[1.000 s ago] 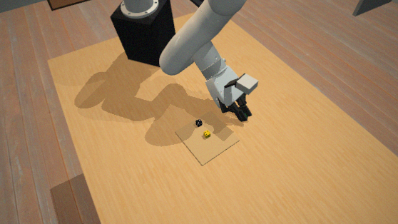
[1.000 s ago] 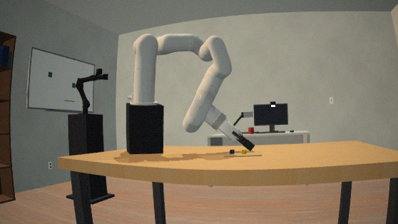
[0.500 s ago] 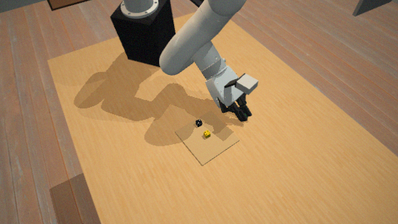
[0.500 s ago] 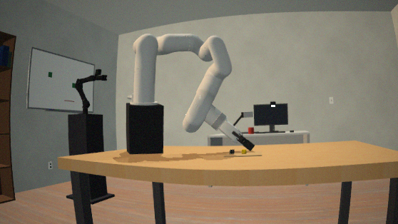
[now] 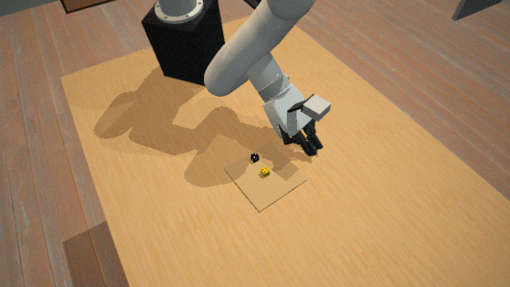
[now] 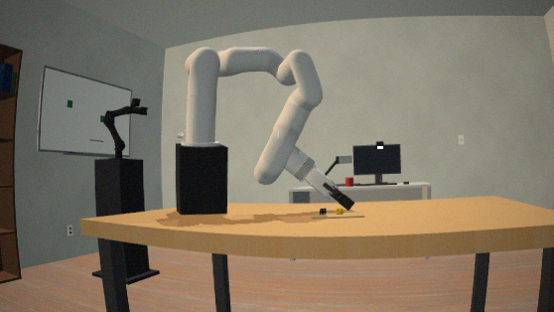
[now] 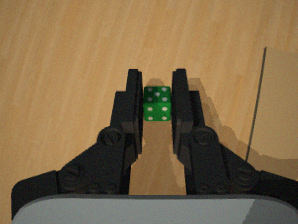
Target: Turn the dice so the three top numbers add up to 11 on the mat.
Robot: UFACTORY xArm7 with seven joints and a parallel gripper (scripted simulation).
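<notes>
The black die is 13 cm to the right of my hand, 5 cm behind it and 1 cm below it. Round my hand: yellow die 13 cm to the right, 1 cm below; green die 1 cm below, 1 cm ahead; tan mat 13 cm to the right, 2 cm below.
</notes>
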